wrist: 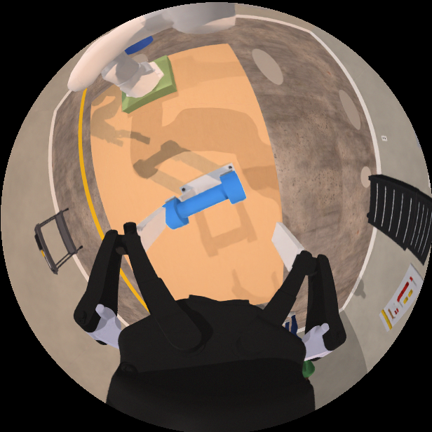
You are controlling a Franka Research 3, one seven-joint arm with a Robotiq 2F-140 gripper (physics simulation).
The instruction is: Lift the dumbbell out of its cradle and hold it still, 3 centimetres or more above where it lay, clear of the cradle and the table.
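Observation:
A blue dumbbell (205, 199) rests across a light grey cradle (208, 180) on the orange table top (180, 270), near the middle of the wrist view. Its bar runs slantwise, with the right end higher in the view. My gripper (220, 224) is wide open and empty. The dumbbell shows between and beyond the two pale finger pads, its left end close to the left pad in the view. How far the pads stand above it is hard to tell. The dumbbell hides part of the cradle.
The robot's arm stands on a green base block (169, 75) at the upper left. A blue bin (139, 45) shows partly behind the arm. A black slatted object (400, 212) is off to the right, and a dark frame (64, 232) off to the left.

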